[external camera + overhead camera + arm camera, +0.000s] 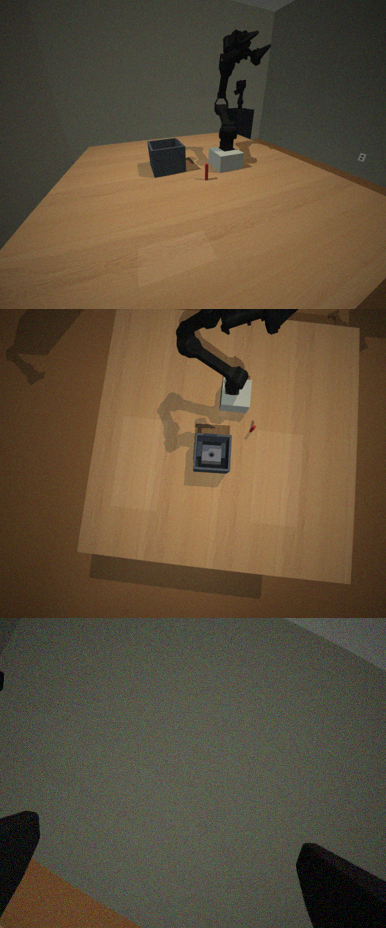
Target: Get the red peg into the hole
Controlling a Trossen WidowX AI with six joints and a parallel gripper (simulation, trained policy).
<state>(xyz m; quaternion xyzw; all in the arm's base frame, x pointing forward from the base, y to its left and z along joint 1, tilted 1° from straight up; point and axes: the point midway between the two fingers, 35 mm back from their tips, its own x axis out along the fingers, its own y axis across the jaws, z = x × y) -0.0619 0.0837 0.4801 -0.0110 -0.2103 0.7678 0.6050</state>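
Now: the red peg 540 mm below my gripper tip, 250 mm ahead of it and 10 mm to the left of it. The rest, counted from my gripper tip: grey plate 530 mm below, 390 mm ahead, 180 mm to the right.
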